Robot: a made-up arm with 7 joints.
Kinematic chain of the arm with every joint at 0, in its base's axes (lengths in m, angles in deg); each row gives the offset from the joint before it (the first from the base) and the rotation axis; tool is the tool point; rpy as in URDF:
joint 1: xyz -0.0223 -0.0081 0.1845 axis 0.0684 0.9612 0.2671
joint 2: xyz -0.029 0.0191 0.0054 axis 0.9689 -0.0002 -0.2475
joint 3: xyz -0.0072 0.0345 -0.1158 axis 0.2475 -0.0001 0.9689
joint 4: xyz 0.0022 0.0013 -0.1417 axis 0.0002 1 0
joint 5: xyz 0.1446 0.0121 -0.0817 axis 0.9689 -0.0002 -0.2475
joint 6: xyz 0.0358 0.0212 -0.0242 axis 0.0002 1 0
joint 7: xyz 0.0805 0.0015 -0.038 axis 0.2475 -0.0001 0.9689
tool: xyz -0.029 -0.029 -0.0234 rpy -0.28 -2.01 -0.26
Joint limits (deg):
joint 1: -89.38..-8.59
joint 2: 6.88..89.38
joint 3: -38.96..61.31
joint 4: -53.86..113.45
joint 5: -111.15..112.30
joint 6: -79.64..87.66
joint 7: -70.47..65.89
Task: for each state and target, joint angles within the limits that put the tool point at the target. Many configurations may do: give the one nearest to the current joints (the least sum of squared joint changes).
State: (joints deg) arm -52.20 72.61 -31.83 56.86 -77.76 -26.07 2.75
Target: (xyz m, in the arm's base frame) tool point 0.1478 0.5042 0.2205
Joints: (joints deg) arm -64.40 89.38 -25.43 79.55 -80.55 -8.98 -15.38
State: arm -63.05 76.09 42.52 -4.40 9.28 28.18 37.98
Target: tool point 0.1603 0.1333 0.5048
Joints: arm -56.55 89.38 19.48 -37.36 3.44 13.19 43.53
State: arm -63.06 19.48 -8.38 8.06 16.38 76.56 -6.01
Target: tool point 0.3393 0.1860 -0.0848
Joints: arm -45.36 23.94 -3.45 26.64 16.32 64.51 0.79
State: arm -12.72 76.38 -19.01 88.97 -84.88 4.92 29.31
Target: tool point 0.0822 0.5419 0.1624
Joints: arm -24.62 89.38 -12.54 80.37 -87.42 -4.72 30.77
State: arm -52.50 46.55 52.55 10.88 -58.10 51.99 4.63
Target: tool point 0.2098 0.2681 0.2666
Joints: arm -45.28 47.60 58.44 -21.93 -76.80 63.86 3.05
